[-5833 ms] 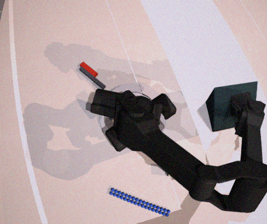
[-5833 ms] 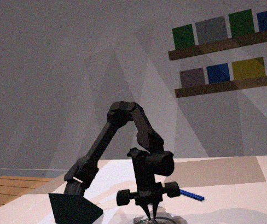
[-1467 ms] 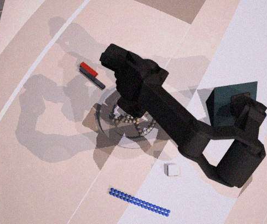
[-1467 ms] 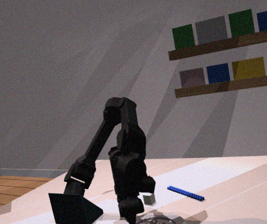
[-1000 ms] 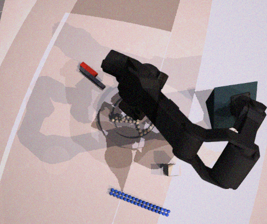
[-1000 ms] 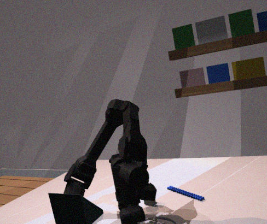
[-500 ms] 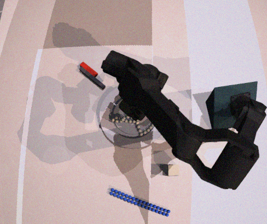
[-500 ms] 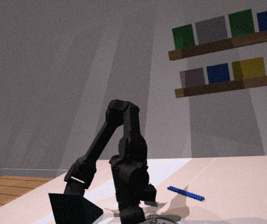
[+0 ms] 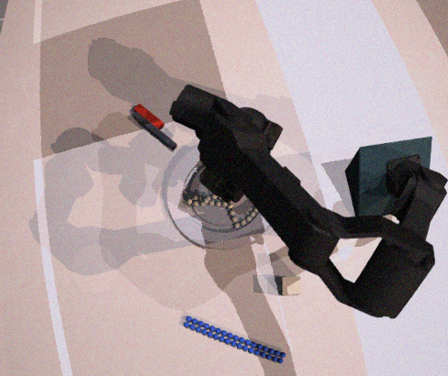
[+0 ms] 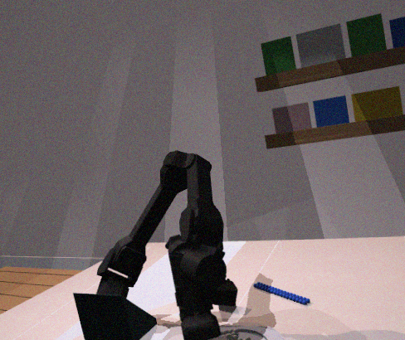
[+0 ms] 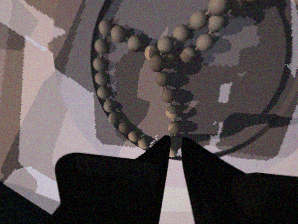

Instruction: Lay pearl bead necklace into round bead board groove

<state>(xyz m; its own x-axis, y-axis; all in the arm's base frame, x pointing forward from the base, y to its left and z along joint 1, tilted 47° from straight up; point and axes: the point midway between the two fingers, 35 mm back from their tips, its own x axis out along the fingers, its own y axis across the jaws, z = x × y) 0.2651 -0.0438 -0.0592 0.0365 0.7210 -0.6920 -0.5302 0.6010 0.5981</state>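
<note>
Now: gripper tip 5 cm short of the round bead board, 2 cm to the right of it and 1 cm above it. From my gripper tip the other things lie so: small beige cube (21 cm to the left, 3 cm behind); then grey block (16 cm ahead, 14 cm to the right, 1 cm below).
</note>
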